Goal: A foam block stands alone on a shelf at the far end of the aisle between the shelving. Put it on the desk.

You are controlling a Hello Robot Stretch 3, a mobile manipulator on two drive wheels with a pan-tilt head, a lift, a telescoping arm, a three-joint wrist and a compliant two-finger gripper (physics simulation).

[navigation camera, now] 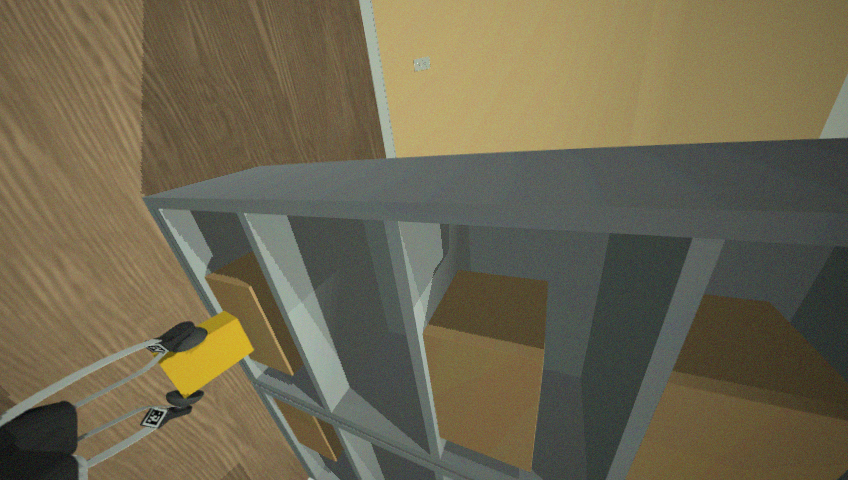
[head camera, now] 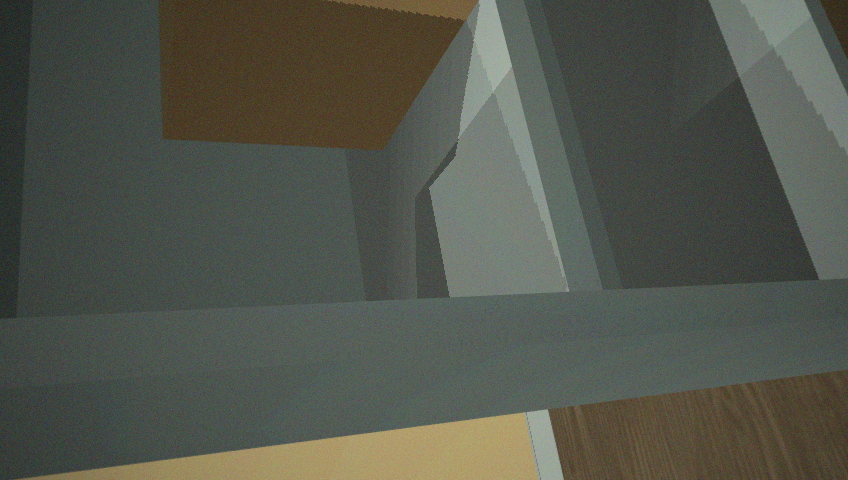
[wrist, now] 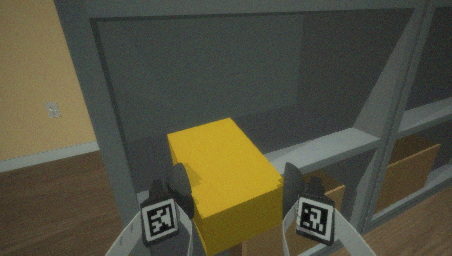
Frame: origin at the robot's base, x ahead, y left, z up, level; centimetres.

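Seen in the pictures: gripper, between the fingertips: [navigation camera: 200, 360].
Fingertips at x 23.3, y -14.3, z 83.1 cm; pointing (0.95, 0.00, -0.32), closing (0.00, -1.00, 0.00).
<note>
A point is followed by its place in that frame.
The yellow foam block [navigation camera: 208, 350] @[x 23.1, y -12.3, z 85.4 cm] [wrist: 225, 160] is held between the two fingertips of my gripper [navigation camera: 187, 366] @[x 23.3, y -14.3, z 83.1 cm] [wrist: 233, 182] @[x 23.3, y -14.3, z 83.1 cm]. The gripper is shut on it, with dark pads touching opposite sides. The block sits turned a little and juts out past the fingertips. In the navigation camera view it is at the lower left, in front of the end of the shelving. In the wrist view it is in mid-air before an open compartment. The block and gripper do not show in the head camera view. The desk does not show in these views.
Grey shelving [head camera: 297, 356] @[x 45.4, y 10.0, z 120.4 cm] [navigation camera: 476, 184] @[x 55.0, y 15.3, z 111.4 cm] [wrist: 100, 100] stands close by. Brown boxes [head camera: 267, 77] @[x 76.0, y -12.1, z 116.5 cm] [navigation camera: 482, 380] @[x 67.2, y -28.9, z 113.4 cm] [wrist: 407, 172] sit in some compartments. A yellow wall [head camera: 357, 452] @[x 189.2, y 75.8, z 67.8 cm] [navigation camera: 535, 89] @[x 178.6, y 96.6, z 112.4 cm] [wrist: 30, 50] and wood floor [head camera: 684, 428] @[x 130.3, y 57.6, z 0.1 cm] [navigation camera: 71, 89] @[x 28.7, y 38.8, z 0.0 cm] [wrist: 45, 210] lie beyond its end.
</note>
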